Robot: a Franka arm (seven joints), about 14 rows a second.
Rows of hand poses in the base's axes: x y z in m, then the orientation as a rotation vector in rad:
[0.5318, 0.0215, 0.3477, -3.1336, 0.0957, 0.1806]
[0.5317, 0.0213, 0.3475, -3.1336, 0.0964, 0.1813]
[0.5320, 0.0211, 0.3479, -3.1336, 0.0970, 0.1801]
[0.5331, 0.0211, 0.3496, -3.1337, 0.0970, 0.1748]
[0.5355, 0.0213, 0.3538, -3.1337, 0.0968, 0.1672]
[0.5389, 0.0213, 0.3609, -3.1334, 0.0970, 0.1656]
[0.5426, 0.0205, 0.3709, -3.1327, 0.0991, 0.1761]
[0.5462, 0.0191, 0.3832, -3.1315, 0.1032, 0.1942]
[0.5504, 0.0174, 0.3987, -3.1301, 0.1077, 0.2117]
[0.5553, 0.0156, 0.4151, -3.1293, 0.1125, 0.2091]
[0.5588, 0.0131, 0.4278, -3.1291, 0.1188, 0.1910]
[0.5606, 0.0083, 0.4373, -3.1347, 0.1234, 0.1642]
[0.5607, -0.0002, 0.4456, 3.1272, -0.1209, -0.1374]
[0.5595, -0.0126, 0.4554, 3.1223, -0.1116, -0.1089]
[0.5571, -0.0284, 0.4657, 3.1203, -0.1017, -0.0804]
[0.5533, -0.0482, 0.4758, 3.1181, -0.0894, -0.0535]
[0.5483, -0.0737, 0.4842, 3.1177, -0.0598, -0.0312]
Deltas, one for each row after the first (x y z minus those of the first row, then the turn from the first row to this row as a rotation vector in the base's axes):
[-0.0001, -0.0002, -0.0002, -0.0001, 0.0004, -0.0004]
[0.0002, -0.0004, 0.0002, -0.0001, -0.0003, -0.0008]
[0.0013, -0.0004, 0.0019, 0.0000, -0.0037, -0.0008]
[0.0037, -0.0002, 0.0061, 0.0003, -0.0085, -0.0007]
[0.0071, -0.0002, 0.0132, 0.0006, -0.0096, -0.0009]
[0.0108, -0.0010, 0.0232, 0.0008, -0.0029, -0.0022]
[0.0144, -0.0024, 0.0355, 0.0010, 0.0087, -0.0049]
[0.0186, -0.0041, 0.0510, 0.0013, 0.0199, -0.0078]
[0.0235, -0.0059, 0.0674, 0.0019, 0.0182, -0.0109]
[0.0270, -0.0084, 0.0801, 0.0024, 0.0067, -0.0150]
[0.0288, -0.0132, 0.0896, -0.0025, -0.0104, -0.0175]
[0.0289, -0.0217, 0.0979, -0.0121, -0.0270, -0.0156]
[0.0277, -0.0341, 0.1077, -0.0187, -0.0448, -0.0094]
[0.0253, -0.0499, 0.1180, -0.0221, -0.0629, -0.0030]
[0.0215, -0.0697, 0.1281, -0.0253, -0.0801, 0.0050]
[0.0165, -0.0952, 0.1365, -0.0261, -0.0943, 0.0240]

